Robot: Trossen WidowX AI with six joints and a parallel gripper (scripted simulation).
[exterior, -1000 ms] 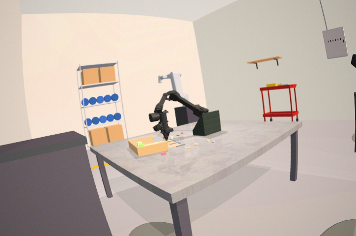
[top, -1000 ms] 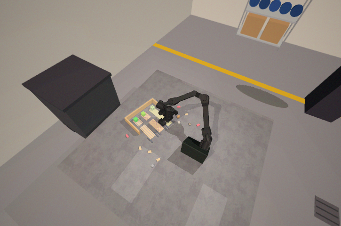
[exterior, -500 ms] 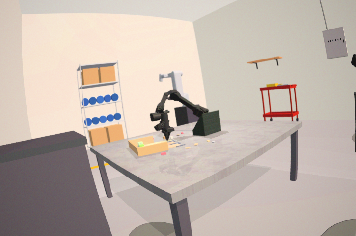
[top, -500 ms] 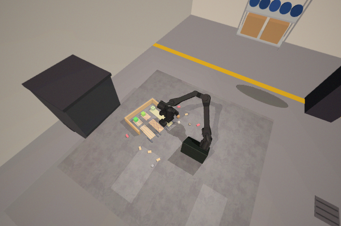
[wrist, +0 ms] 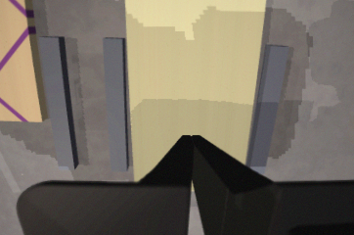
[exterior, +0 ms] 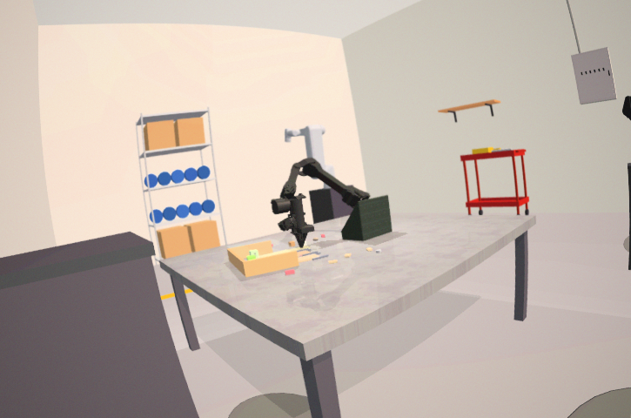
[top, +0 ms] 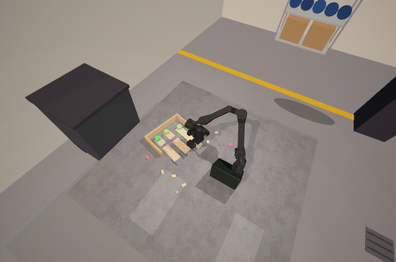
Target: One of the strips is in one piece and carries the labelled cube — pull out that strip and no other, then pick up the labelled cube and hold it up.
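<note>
Now: the pale yellow strip 90 mm ahead of my gripper tip and 30 mm to the right of it. From my gripper tip the other things lie so: light green labelled cube: 200 mm ahead, 60 mm to the right, 10 mm above.
</note>
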